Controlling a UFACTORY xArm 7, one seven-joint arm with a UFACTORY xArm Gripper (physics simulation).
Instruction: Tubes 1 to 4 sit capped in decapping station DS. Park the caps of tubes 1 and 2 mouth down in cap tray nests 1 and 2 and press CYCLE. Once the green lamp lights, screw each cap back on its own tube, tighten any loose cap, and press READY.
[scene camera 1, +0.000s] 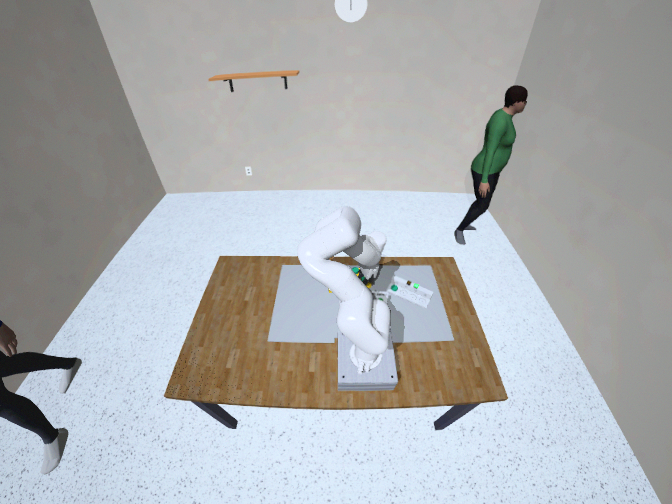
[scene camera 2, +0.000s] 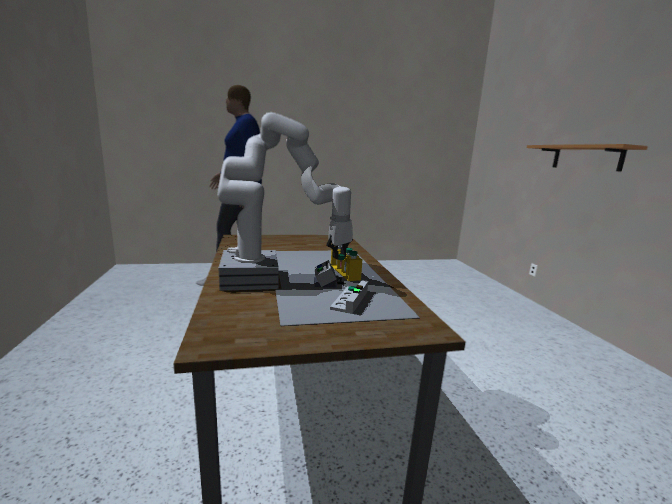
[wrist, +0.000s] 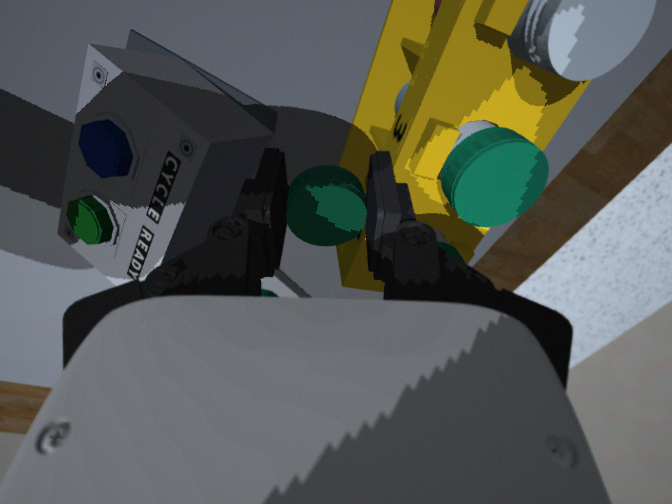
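In the wrist view my gripper (wrist: 326, 203) is shut on a green cap (wrist: 325, 205), a finger pressed against each side. It sits at the near end of the yellow decapping station (wrist: 461, 108). Whether this cap is on a tube is hidden. Another green cap (wrist: 493, 176) sits on a tube beside the label 3, and a grey cap (wrist: 586, 32) is at the far end. In scene camera 2 the gripper (scene camera 2: 340, 252) points straight down onto the station (scene camera 2: 350, 265). The white cap tray (scene camera 2: 350, 298) shows a lit green lamp (scene camera 2: 355, 289).
A grey button box (wrist: 135, 179) stands left of the station, with a blue CYCLE button (wrist: 105, 149) and a green READY button (wrist: 89, 219). The arm base (scene camera 2: 248, 273) is at the table's edge. One person (scene camera 1: 493, 162) walks near the far wall and another (scene camera 1: 27, 390) at the left.
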